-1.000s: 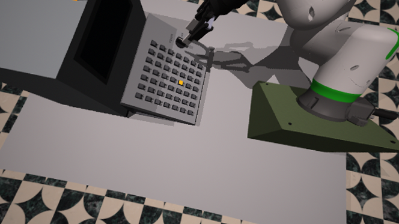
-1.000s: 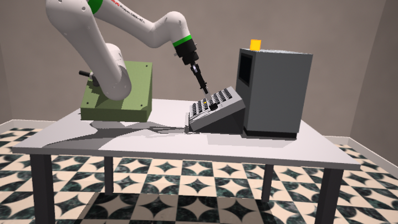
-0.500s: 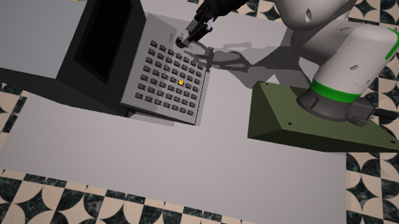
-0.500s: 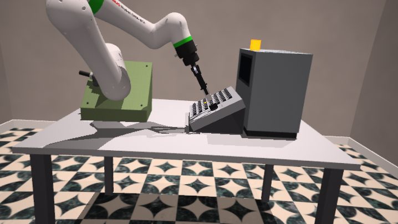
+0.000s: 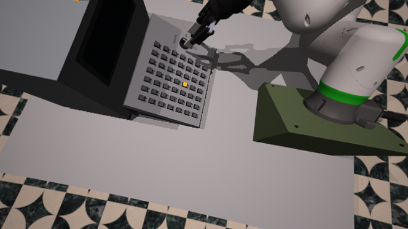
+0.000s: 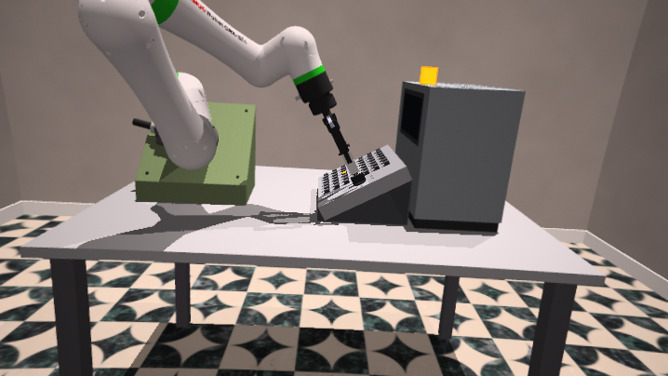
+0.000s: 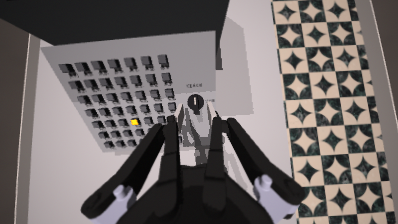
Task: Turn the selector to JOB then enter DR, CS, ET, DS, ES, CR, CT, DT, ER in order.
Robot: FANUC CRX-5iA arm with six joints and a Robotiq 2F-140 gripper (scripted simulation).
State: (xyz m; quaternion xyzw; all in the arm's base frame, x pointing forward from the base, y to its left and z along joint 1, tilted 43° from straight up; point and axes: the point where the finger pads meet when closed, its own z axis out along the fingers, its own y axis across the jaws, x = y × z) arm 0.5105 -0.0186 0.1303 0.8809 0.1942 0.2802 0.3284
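Now: the black selector knob 3 cm ahead of my hand, 1 cm to the left of it and 5 cm below it. The rest, counted from my hand: key 3 cm behind, 16 cm to the left, 8 cm below; grey keypad 4 cm ahead, 12 cm to the left, 10 cm below.
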